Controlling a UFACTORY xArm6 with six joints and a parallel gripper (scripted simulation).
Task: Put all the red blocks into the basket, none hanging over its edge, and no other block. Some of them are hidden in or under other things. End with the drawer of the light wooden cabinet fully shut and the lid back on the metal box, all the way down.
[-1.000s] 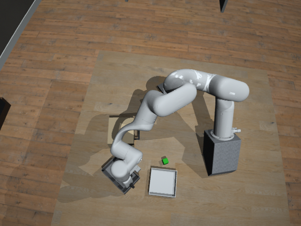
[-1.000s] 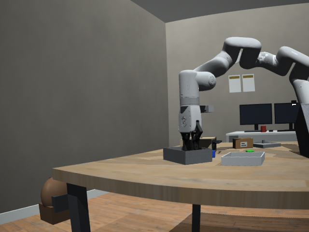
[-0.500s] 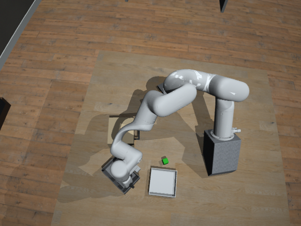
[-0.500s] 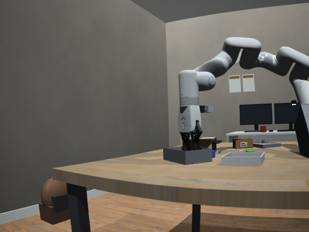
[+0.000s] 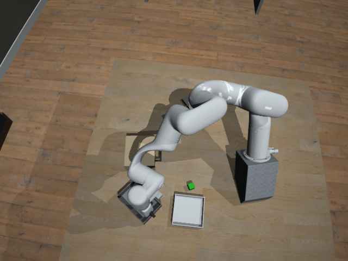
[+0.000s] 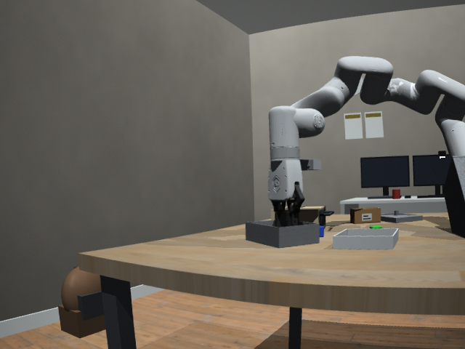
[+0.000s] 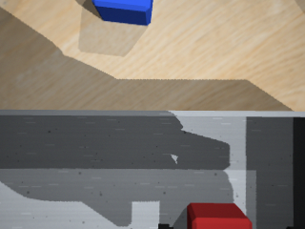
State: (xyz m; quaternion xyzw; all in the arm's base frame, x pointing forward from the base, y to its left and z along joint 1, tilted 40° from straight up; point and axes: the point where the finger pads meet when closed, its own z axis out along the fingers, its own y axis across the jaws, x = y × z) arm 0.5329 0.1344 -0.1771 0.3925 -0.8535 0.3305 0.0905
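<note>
Now: the grey metal box 2 cm ahead of my hand, 3 cm to the right of it and 3 cm below it. Also, from my hand: white basket (21 cm behind, 1 cm to the left, 5 cm below); drawer (1 cm ahead, 28 cm to the right, 2 cm below); green block (23 cm behind, 11 cm to the right, 4 cm below).
</note>
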